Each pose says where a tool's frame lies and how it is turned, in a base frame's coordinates. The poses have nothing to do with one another.
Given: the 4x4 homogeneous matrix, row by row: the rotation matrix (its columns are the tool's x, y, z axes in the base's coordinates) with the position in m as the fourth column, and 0 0 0 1 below. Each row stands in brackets.
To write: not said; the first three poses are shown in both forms.
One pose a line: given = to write
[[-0.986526 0.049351 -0.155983 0.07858], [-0.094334 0.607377 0.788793 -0.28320], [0.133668 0.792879 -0.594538 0.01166], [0 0 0 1]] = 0.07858 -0.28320 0.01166 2.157 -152.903 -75.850
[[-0.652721 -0.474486 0.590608 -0.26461], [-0.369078 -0.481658 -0.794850 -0.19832], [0.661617 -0.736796 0.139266 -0.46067], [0 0 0 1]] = -0.26461 -0.19832 -0.46067 73.123 -89.440 132.768
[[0.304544 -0.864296 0.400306 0.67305], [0.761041 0.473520 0.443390 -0.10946], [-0.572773 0.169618 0.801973 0.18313], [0 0 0 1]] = 0.67305 -0.10946 0.18313 -10.462 37.184 62.109
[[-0.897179 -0.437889 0.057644 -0.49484], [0.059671 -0.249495 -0.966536 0.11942], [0.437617 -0.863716 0.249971 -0.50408], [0 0 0 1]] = -0.49484 0.11942 -0.50408 26.174 -96.727 126.660
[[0.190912 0.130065 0.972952 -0.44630], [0.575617 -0.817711 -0.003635 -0.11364], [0.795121 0.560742 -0.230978 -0.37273], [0 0 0 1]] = -0.44630 -0.11364 -0.37273 120.585 37.996 95.197
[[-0.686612 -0.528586 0.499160 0.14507], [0.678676 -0.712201 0.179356 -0.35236], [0.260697 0.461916 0.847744 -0.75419], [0 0 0 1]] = 0.14507 -0.35236 -0.75419 31.522 26.602 134.679
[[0.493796 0.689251 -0.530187 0.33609], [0.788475 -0.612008 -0.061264 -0.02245], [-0.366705 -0.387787 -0.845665 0.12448], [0 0 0 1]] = 0.33609 -0.02245 0.12448 -145.911 -73.054 44.339
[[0.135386 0.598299 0.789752 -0.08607], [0.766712 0.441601 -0.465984 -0.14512], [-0.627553 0.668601 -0.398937 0.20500], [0 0 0 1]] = -0.08607 -0.14512 0.20500 71.105 88.823 10.554
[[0.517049 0.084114 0.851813 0.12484], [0.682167 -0.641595 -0.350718 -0.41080], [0.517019 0.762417 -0.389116 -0.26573], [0 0 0 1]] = 0.12484 -0.41080 -0.26573 118.521 35.647 63.677
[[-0.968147 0.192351 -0.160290 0.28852], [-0.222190 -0.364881 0.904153 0.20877], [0.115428 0.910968 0.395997 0.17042], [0 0 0 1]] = 0.28852 0.20877 0.17042 2.266 -91.693 -137.860
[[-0.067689 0.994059 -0.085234 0.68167], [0.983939 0.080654 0.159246 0.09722], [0.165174 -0.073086 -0.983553 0.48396], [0 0 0 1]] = 0.68167 0.09722 0.48396 -115.685 -124.686 -5.039
